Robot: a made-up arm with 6 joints.
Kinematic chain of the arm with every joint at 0, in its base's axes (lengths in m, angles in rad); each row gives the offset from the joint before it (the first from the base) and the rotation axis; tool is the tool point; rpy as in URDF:
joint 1: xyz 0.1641 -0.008 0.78 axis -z
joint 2: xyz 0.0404 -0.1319 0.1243 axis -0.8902 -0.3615 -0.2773
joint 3: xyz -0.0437 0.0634 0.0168 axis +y
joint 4: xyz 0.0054 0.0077 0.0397 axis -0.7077 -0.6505 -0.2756
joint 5: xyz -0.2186 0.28 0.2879 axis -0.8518 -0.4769 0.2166
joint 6: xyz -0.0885 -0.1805 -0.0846 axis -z
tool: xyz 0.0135 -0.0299 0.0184 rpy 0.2 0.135 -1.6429
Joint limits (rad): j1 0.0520..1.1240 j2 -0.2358..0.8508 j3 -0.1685..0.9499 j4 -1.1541..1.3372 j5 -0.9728..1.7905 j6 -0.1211..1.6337
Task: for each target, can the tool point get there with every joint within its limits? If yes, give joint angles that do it. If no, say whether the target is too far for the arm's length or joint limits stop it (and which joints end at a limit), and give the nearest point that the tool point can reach.
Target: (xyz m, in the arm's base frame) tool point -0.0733 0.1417 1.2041
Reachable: yes | joints 0.4288 0.1471 0.1347 -0.1887 -0.2427 0.5916
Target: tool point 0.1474 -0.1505 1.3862
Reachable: yes | joints 0.1934 -0.1486 0.5359 -0.2308 0.6065 1.3699
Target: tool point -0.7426 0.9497 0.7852
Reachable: no: too far | nearest point -0.1976 0.4110 0.8654 | short by 0.770 m
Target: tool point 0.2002 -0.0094 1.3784
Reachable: yes | joints 1.0088 -0.1109 0.8586 0.2981 0.7202 0.8154
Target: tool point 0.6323 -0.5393 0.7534
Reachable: no: joint limits stop it (at a limit: joint 2, joint 3, joint 4) | nearest point 0.5692 -0.4677 0.9900 | short by 0.255 m
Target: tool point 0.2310 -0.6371 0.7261
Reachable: no: joint limits stop it (at a limit: joint 2, joint 3, joint 4, joint 6) | nearest point 0.2262 -0.5915 0.9825 | short by 0.261 m
